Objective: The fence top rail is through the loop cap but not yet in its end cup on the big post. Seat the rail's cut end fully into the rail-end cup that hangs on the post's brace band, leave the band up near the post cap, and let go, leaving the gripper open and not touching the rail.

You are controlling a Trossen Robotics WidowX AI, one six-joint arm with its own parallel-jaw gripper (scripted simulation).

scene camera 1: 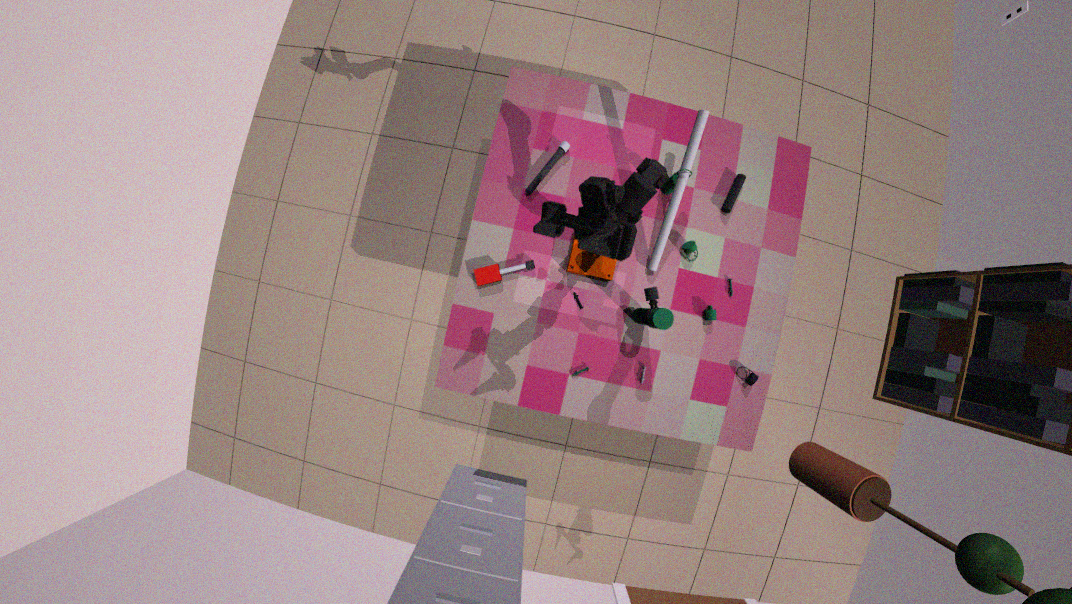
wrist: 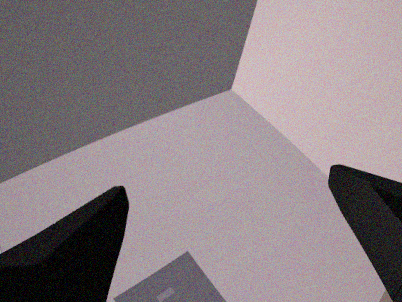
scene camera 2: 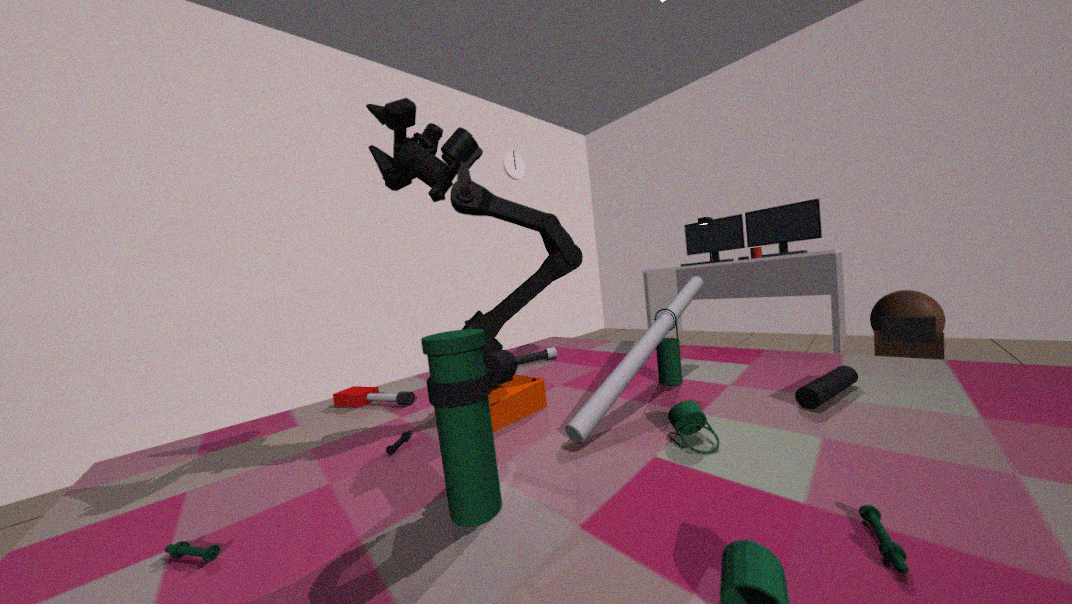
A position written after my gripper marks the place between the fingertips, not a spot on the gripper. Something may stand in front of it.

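Observation:
Scene camera 1: my gripper point(scene camera 1: 555, 236), open and holding nothing, and a white top rail point(scene camera 1: 683, 175). Scene camera 2 shows my gripper point(scene camera 2: 369, 126), the white top rail point(scene camera 2: 588, 417), a black cylinder point(scene camera 2: 821, 390), a red-headed tool point(scene camera 2: 355, 396), a green loop cap point(scene camera 2: 687, 418), a big green post point(scene camera 2: 465, 433) and a small green post point(scene camera 2: 668, 351). The wrist view has my gripper point(wrist: 230, 186); the white top rail is out of frame in the wrist view, and the black cylinder is out of frame in the wrist view as well.

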